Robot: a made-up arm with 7 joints. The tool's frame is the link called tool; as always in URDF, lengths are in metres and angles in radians.
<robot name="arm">
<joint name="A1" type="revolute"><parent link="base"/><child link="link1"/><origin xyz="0.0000 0.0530 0.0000" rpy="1.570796 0.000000 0.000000"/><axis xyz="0 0 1"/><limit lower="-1.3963" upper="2.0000"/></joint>
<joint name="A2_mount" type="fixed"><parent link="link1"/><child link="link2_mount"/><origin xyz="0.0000 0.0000 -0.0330" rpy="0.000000 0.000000 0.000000"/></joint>
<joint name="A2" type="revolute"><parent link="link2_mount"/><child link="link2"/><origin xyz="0.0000 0.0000 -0.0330" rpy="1.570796 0.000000 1.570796"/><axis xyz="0 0 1"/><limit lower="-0.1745" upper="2.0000"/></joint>
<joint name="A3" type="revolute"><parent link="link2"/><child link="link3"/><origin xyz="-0.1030 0.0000 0.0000" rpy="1.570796 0.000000 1.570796"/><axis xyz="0 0 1"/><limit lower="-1.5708" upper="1.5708"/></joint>
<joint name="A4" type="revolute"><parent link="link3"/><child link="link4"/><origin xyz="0.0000 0.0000 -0.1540" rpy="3.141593 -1.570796 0.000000"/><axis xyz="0 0 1"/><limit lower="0.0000" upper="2.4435"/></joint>
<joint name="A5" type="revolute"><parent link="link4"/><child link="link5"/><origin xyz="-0.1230 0.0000 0.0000" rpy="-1.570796 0.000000 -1.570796"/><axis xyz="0 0 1"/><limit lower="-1.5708" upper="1.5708"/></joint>
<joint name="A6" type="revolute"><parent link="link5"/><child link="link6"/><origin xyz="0.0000 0.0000 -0.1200" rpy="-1.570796 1.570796 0.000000"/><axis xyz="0 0 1"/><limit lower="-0.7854" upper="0.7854"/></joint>
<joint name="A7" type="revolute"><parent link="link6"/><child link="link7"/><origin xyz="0.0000 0.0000 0.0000" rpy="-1.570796 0.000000 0.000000"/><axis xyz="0 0 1"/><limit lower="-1.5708" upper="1.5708"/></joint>
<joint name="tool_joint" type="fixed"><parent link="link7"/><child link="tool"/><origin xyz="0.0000 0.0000 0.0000" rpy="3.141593 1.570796 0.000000"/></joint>
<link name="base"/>
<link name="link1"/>
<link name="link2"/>
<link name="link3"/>
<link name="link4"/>
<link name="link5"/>
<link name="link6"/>
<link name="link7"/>
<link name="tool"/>
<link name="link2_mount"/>
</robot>
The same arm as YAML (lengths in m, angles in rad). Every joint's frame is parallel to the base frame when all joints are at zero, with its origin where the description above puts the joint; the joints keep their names.
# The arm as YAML. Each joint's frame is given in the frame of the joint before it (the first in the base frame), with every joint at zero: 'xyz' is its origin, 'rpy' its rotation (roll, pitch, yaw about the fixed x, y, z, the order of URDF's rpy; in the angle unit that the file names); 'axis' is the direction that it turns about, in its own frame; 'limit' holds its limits. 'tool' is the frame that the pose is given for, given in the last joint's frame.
units:
  length: m
  angle: rad
joints:
  - name: A1
    type: revolute
    origin:
      xyz: [0.0, 0.053, 0.0]
      rpy: [0.0, 0.0, 0.0]
    axis: "-y"
    limit:
      lower: -1.3963
      upper: 2.0
  - name: A2
    type: revolute
    origin:
      xyz: [0.0, 0.066, 0.0]
      rpy: [0.0, 0.0, 0.0]
    axis: "+x"
    limit:
      lower: -0.1745
      upper: 2.0
  - name: A3
    type: revolute
    origin:
      xyz: [0.0, 0.0, -0.103]
      rpy: [0.0, 0.0, 0.0]
    axis: "+z"
    limit:
      lower: -1.5708
      upper: 1.5708
  - name: A4
    type: revolute
    origin:
      xyz: [0.0, 0.0, -0.154]
      rpy: [0.0, 0.0, 0.0]
    axis: "-y"
    limit:
      lower: 0.0
      upper: 2.4435
  - name: A5
    type: revolute
    origin:
      xyz: [0.0, 0.0, -0.123]
      rpy: [0.0, 0.0, 0.0]
    axis: "+z"
    limit:
      lower: -1.5708
      upper: 1.5708
  - name: A6
    type: revolute
    origin:
      xyz: [0.0, 0.0, -0.12]
      rpy: [0.0, 0.0, 0.0]
    axis: "+y"
    limit:
      lower: -0.7854
      upper: 0.7854
  - name: A7
    type: revolute
    origin:
      xyz: [0.0, 0.0, 0.0]
      rpy: [0.0, 0.0, 0.0]
    axis: "-x"
    limit:
      lower: -1.5708
      upper: 1.5708
tool:
  origin:
    xyz: [0.0, 0.0, 0.0]
    rpy: [0.0, 0.0, 0.0]

